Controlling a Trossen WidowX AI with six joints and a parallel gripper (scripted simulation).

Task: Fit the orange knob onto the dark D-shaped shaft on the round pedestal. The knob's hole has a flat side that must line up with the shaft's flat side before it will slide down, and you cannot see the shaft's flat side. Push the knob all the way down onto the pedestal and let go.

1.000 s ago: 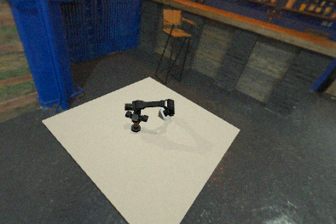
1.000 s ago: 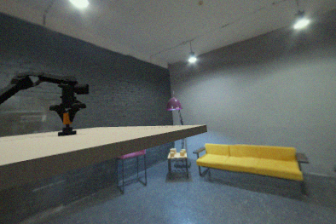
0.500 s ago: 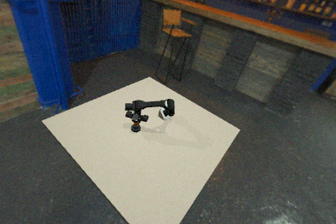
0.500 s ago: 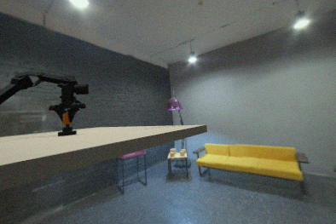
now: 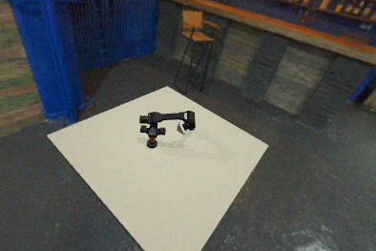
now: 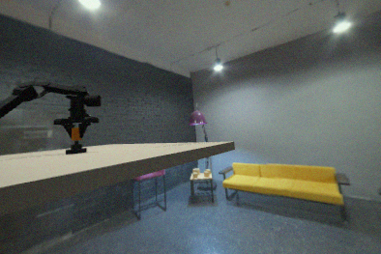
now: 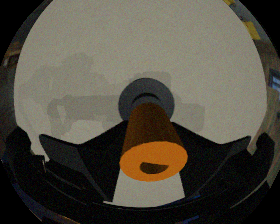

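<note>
Right now the orange knob is 20 mm above my gripper tip. The rest, counted from my gripper tip: round pedestal: 40 mm below.
</note>
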